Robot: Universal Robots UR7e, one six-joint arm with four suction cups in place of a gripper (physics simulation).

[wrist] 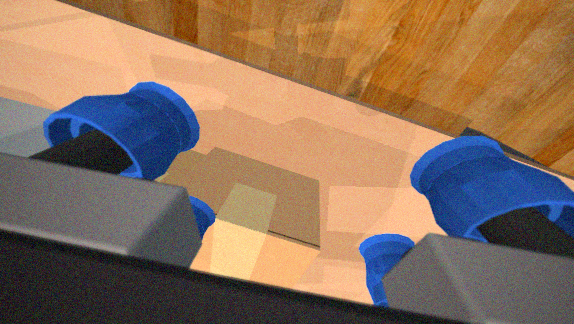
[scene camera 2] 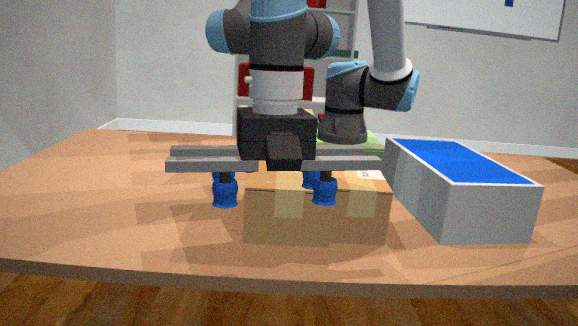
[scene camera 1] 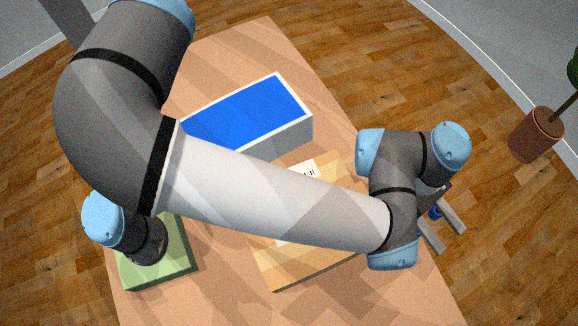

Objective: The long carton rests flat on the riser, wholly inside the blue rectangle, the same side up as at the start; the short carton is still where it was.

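Places are measured from the arm's base along level axes (x back, y right, z up), in metres.
Pixels of known places: hand at its tool point: (wrist: 294,196) (scene camera 2: 272,194); arm's base at its link origin: (scene camera 2: 342,138) (scene camera 1: 145,239).
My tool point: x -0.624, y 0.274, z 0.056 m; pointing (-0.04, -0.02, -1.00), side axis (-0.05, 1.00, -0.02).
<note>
Ahead of a thing's pixels: the offset from my tool point to its middle.
The long carton {dx +0.217, dy -0.054, dz -0.069 m} (scene camera 1: 300,265) (scene camera 2: 265,220) (wrist: 295,200) lies on the table beside the short carton {dx +0.147, dy -0.177, dz -0.069 m} (scene camera 1: 332,165) (scene camera 2: 375,220) (wrist: 185,167). In scene camera 1 the arm hides much of both tops. The grey riser {dx +0.239, dy -0.429, dz -0.061 m} (scene camera 1: 295,137) (scene camera 2: 490,215) stands beyond the short carton. Its top bears the blue rectangle {dx +0.239, dy -0.429, dz -0.001 m} (scene camera 1: 250,110) (scene camera 2: 465,160) with a white border; no carton shows on it. My gripper (scene camera 1: 427,222) (scene camera 2: 274,192) (wrist: 305,150) is open, its blue cups bare, holding nothing. It hangs near the table's edge, in front of the cartons in scene camera 2, apart from them.
The arm's base stands on a green block (scene camera 1: 172,260) at the left in scene camera 1. The table's front edge (scene camera 2: 300,290) runs below the cartons in scene camera 2. A potted plant (scene camera 1: 532,137) stands on the floor at the right.
</note>
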